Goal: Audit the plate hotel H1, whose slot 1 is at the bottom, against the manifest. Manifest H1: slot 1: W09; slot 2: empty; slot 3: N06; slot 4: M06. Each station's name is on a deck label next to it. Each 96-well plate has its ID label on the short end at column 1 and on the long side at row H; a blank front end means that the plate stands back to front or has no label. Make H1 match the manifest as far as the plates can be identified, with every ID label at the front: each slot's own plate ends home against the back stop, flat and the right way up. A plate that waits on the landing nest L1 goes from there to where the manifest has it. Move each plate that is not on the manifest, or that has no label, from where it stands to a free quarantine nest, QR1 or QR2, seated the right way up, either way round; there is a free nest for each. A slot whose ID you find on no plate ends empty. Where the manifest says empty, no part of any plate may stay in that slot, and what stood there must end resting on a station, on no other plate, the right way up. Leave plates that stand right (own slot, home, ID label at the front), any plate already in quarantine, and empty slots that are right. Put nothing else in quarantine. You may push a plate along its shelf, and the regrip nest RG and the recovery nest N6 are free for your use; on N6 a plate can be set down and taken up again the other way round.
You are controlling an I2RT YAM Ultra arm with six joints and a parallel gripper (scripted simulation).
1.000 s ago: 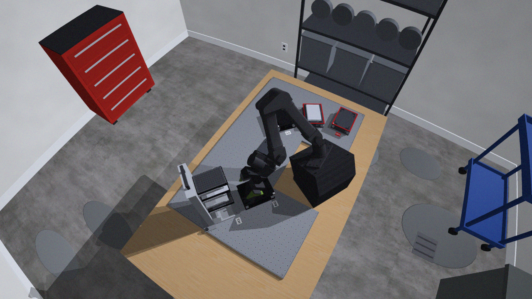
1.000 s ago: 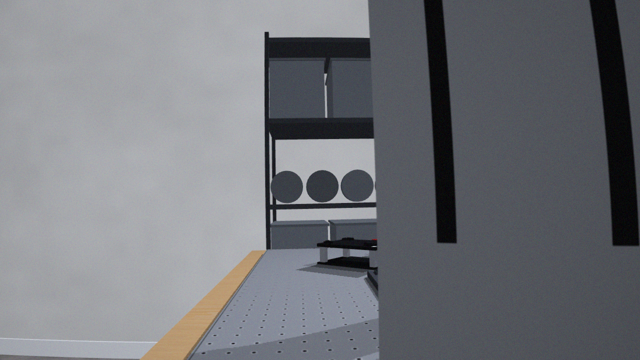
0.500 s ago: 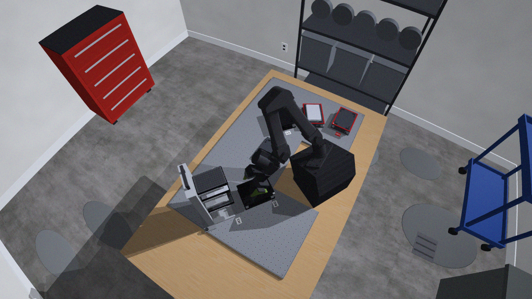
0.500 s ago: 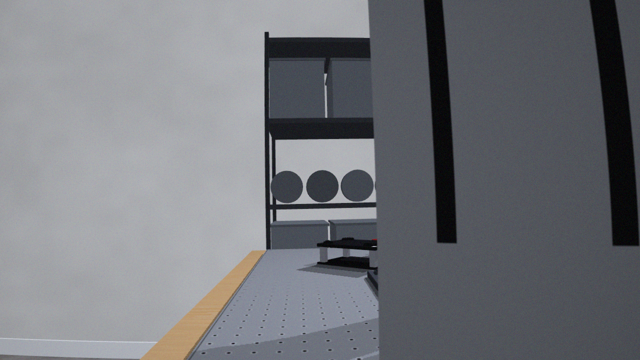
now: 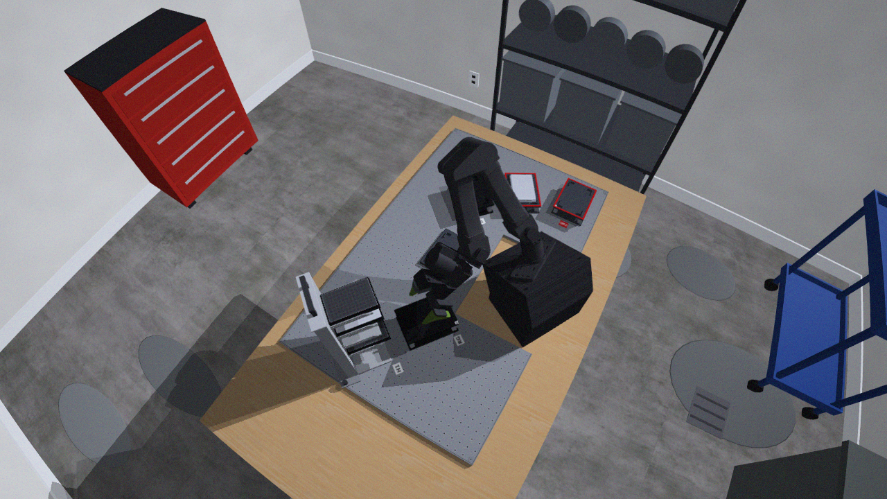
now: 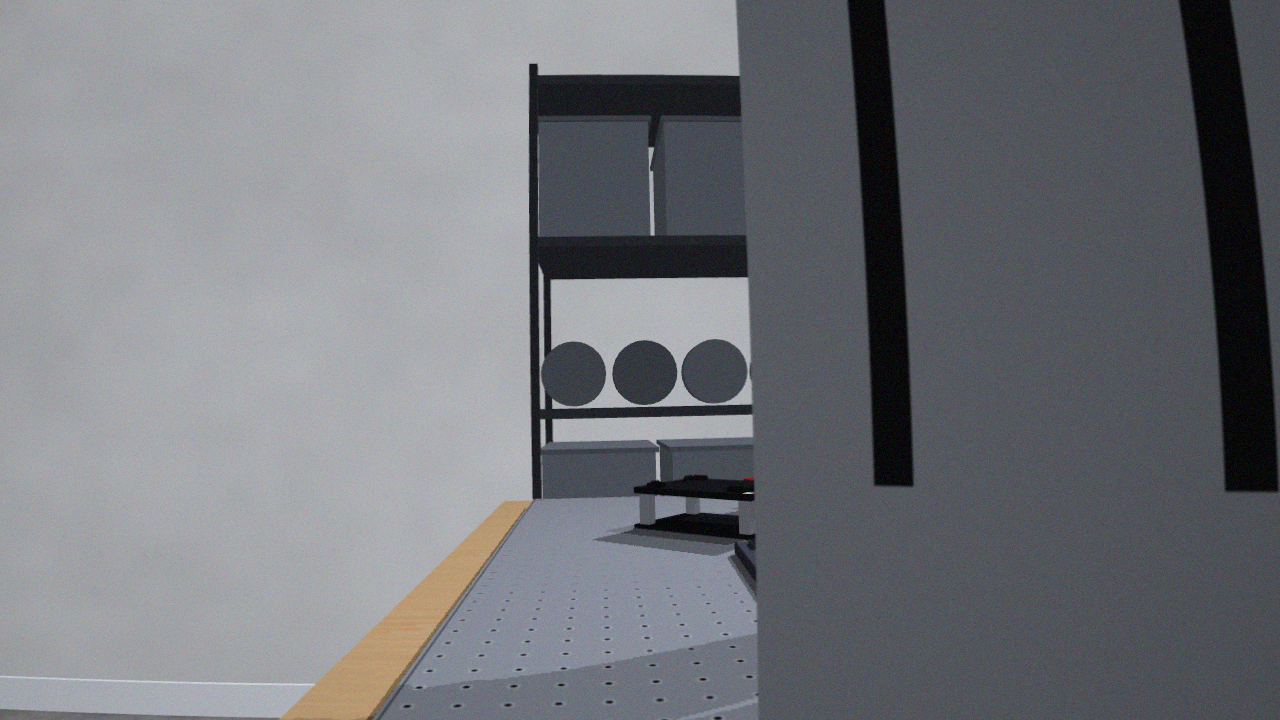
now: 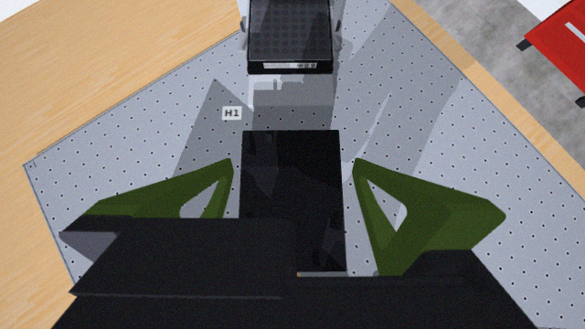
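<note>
Now: hand 18 cm to the right of the grey hotel wall, 17 cm short of it and 6 cm below it. From my hand the other things lie so: white plate: 62 cm to the right, 12 cm behind, 9 cm below; then RG deck label: 14 cm below, 13 cm behind; then H1 deck label: 15 cm to the left, 14 cm below.
</note>
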